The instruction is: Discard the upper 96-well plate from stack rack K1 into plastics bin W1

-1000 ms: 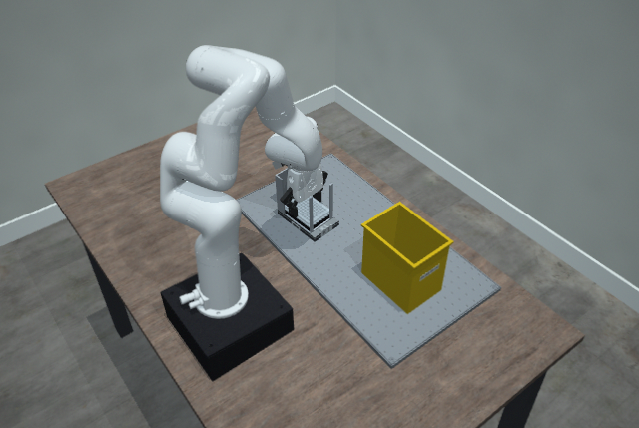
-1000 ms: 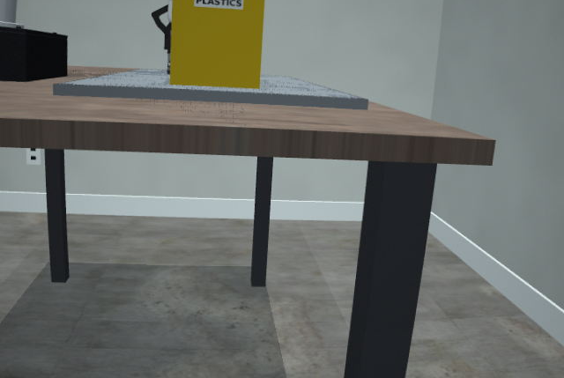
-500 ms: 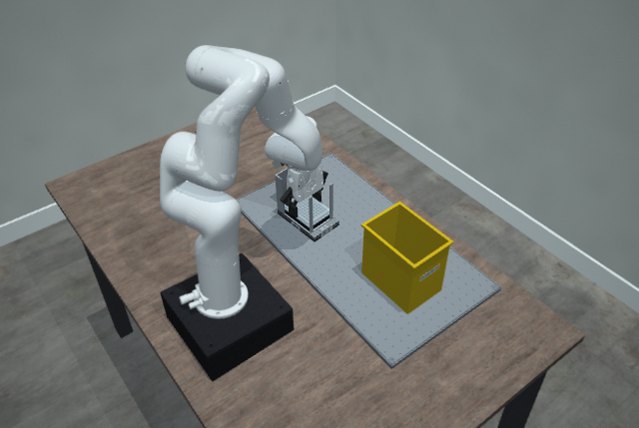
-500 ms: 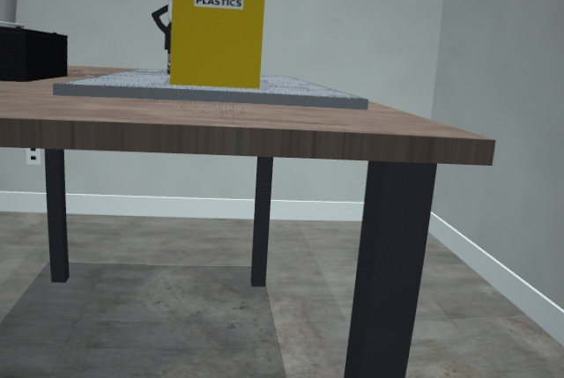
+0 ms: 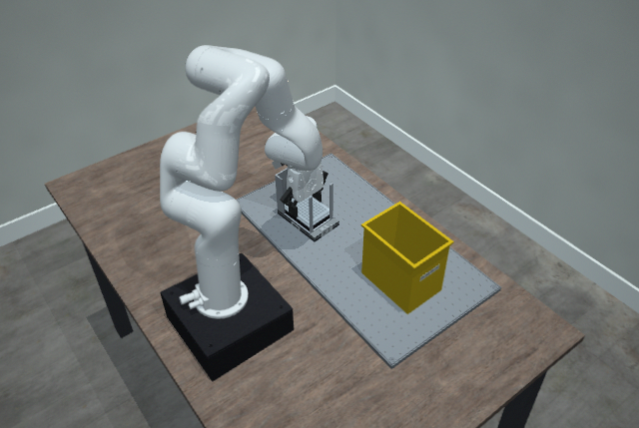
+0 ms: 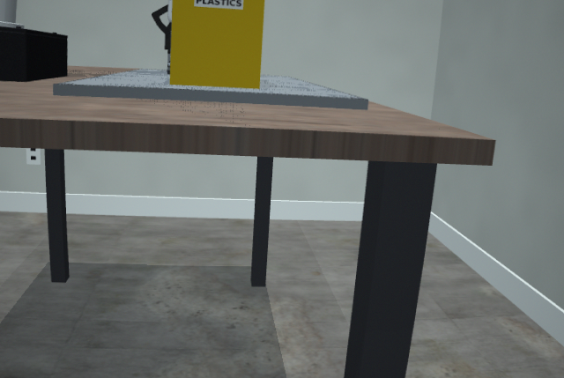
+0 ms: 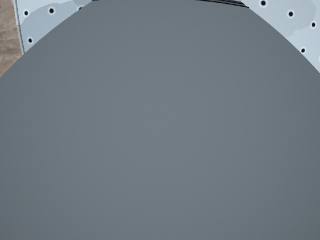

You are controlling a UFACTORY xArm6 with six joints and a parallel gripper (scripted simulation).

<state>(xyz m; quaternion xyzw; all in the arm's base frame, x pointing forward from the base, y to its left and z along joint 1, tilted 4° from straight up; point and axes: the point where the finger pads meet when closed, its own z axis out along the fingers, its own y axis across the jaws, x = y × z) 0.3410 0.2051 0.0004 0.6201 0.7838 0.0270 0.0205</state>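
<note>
Now: hand 1 cm above the white 96-well plate. The rest, counted from my hand: black plate: 2 cm below; yellow plastics bin W1: 33 cm to the right, 10 cm ahead, 4 cm above.
</note>
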